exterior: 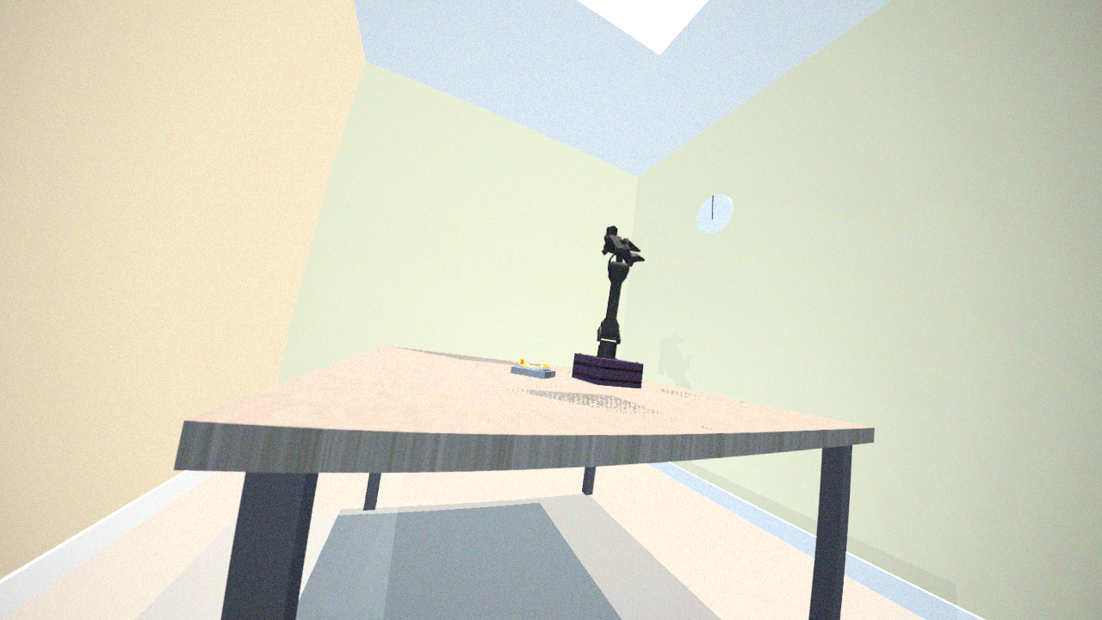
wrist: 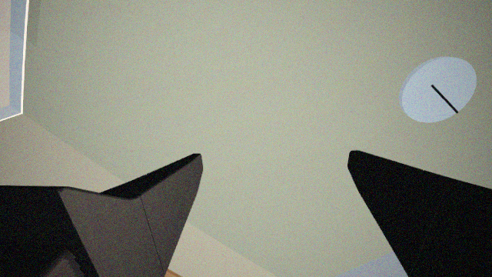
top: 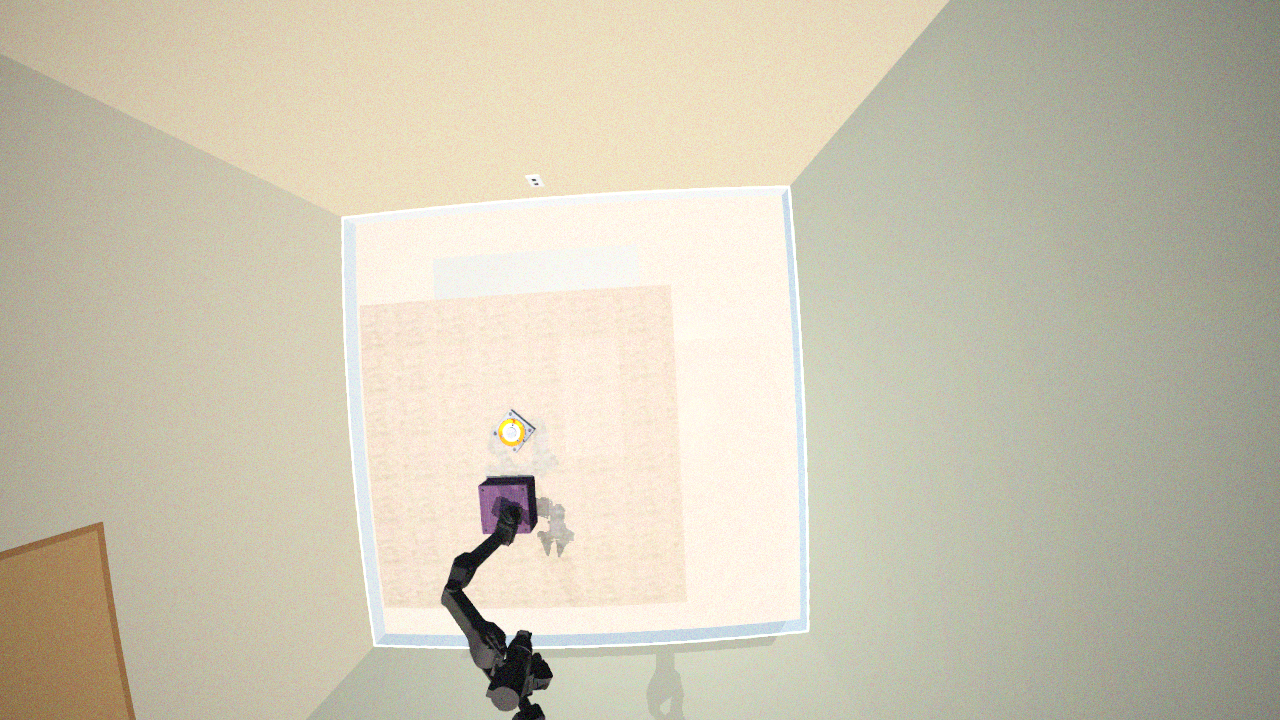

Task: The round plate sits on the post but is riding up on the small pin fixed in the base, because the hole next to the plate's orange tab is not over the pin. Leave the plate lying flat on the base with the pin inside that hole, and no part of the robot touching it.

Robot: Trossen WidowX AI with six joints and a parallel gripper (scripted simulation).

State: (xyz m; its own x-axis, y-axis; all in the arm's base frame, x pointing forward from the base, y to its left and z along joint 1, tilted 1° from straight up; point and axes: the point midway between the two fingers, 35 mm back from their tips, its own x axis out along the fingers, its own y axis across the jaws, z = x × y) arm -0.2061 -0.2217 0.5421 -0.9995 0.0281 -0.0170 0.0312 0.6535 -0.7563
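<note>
Now: the round plate 57 cm ahead of my gripper tip, 26 cm to the left of it and 60 cm below it. Also, from my gripper tip: grey square base: 55 cm ahead, 26 cm to the left, 61 cm below.
</note>
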